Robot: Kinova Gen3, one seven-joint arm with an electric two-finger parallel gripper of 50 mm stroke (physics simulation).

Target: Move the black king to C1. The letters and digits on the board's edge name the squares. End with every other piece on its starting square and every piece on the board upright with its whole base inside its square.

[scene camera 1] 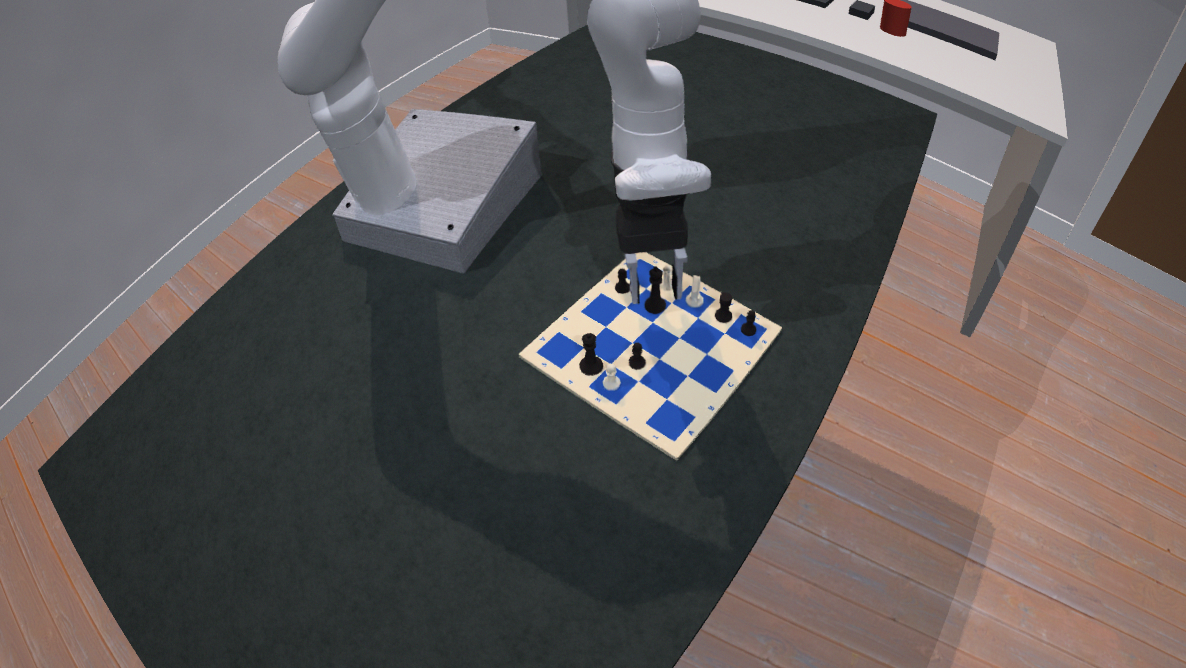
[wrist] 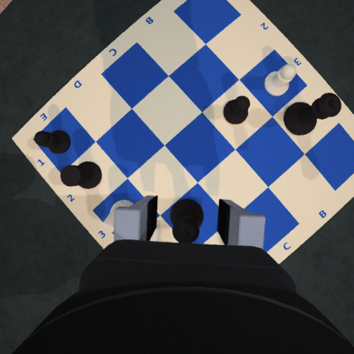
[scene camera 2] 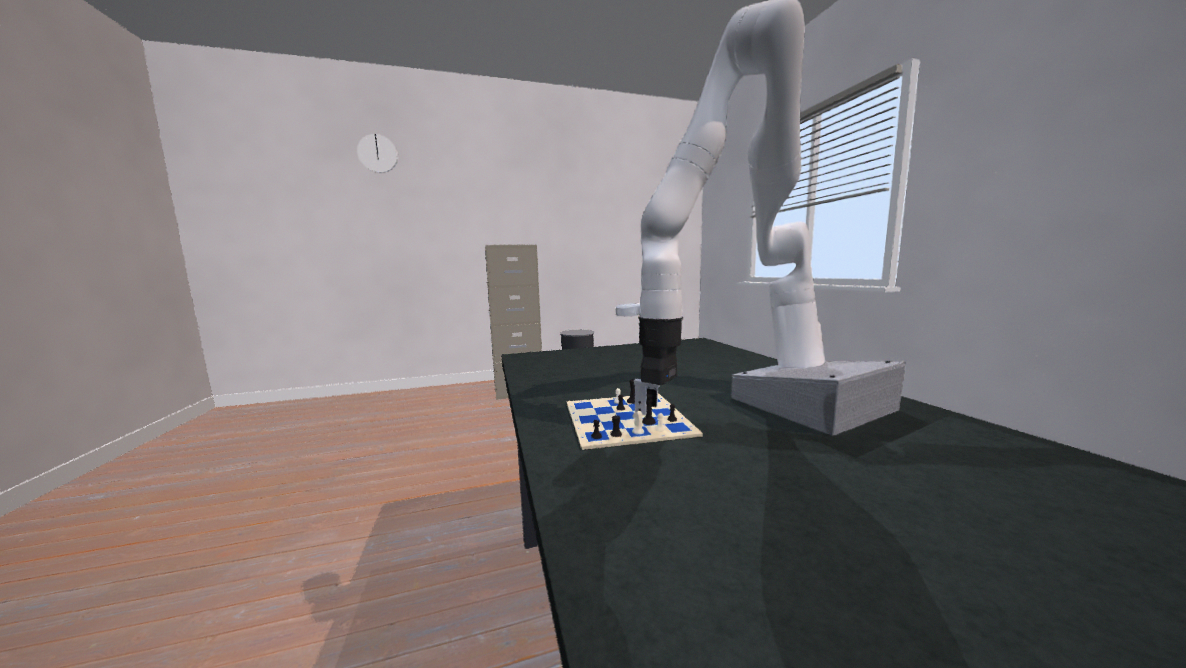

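Where they show: gripper, between the fingertips: (scene camera 1: 655, 294) (scene camera 2: 646, 409); arm's base, origin of its link: (scene camera 1: 387, 190) (scene camera 2: 800, 365).
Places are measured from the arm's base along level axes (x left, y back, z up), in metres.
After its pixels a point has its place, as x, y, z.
Observation:
The black king (scene camera 1: 654, 290) {-0.027, -0.411, -0.030} (scene camera 2: 649, 417) {-0.016, -0.413, -0.049} (wrist: 186, 214), the tallest piece, stands upright on blue square D4 of the blue-and-cream board (scene camera 1: 611, 409) {-0.175, -0.420, -0.061} (wrist: 167, 107). My gripper (scene camera 1: 656, 299) {-0.027, -0.412, -0.037} (scene camera 2: 646, 408) {-0.027, -0.412, -0.037} (wrist: 187, 213) points down and is open, one finger on each side of the king, with a gap on both sides in the wrist view. The fingertips are low, at the king's body. Blue square C1 (scene camera 1: 710, 374) {-0.093, -0.503, -0.061} (wrist: 135, 75) is bare. The king's lower base is partly hidden by its own body in the wrist view.
Nearest my fingers are a white piece (scene camera 1: 695, 294) {-0.002, -0.453, -0.044} on E3, a white piece (scene camera 1: 666, 278) {0.011, -0.412, -0.046} on E4 and a black pawn (scene camera 1: 621, 282) {-0.014, -0.364, -0.048} on D5. Black pieces stand on E2 (wrist: 88, 175), E1 (wrist: 60, 141), B3 (wrist: 236, 111) and A4 (wrist: 300, 118); a white pawn (wrist: 276, 83) on A3.

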